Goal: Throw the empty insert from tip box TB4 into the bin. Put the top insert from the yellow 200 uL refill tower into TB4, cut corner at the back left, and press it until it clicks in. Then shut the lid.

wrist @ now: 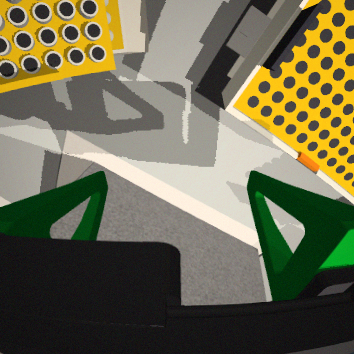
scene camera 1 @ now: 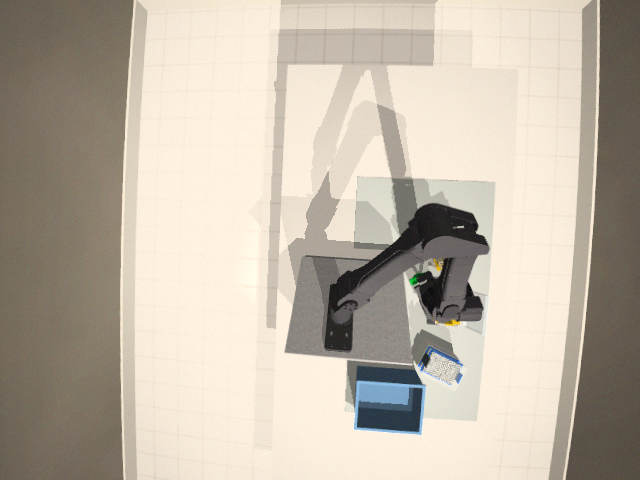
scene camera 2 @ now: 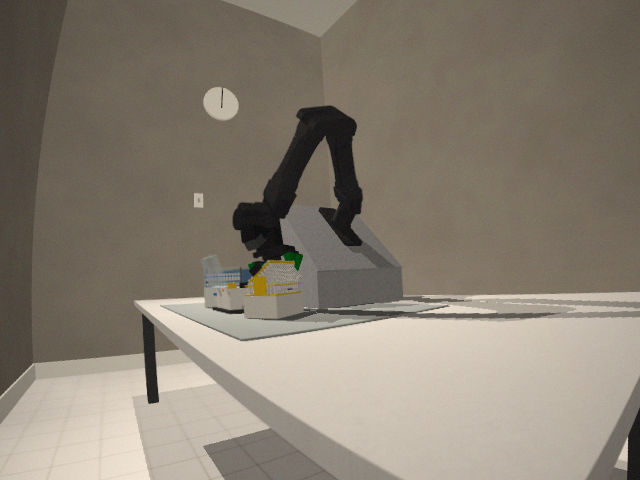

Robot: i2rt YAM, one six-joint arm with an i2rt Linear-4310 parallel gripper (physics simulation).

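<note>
The yellow refill tower (scene camera 2: 281, 287) (wrist: 47, 36) shows at the upper left in the wrist view, its top insert full of tips. A tip box (scene camera 2: 231, 300) with a yellow insert (wrist: 305, 92) (scene camera 1: 447, 322) of empty holes is at the upper right in the wrist view; its label cannot be read. A clear panel (scene camera 1: 476, 316) (scene camera 2: 210, 264), apparently its open lid, stands beside it. My gripper (wrist: 176, 178) (scene camera 2: 273, 262) is open and empty, above the gap between tower and box. The blue bin (scene camera 1: 423, 408) stands at the bottom in scene view 1.
A blue refill tower (scene camera 1: 442, 365) (scene camera 2: 222, 277) stands between the tip box and the bin. The grey sloped arm base (scene camera 1: 382, 330) (scene camera 2: 356, 286) is beside them. A pale mat (scene camera 1: 465, 408) (scene camera 2: 242, 333) lies beneath the box and towers. The arm hides part of both yellow things in scene view 1.
</note>
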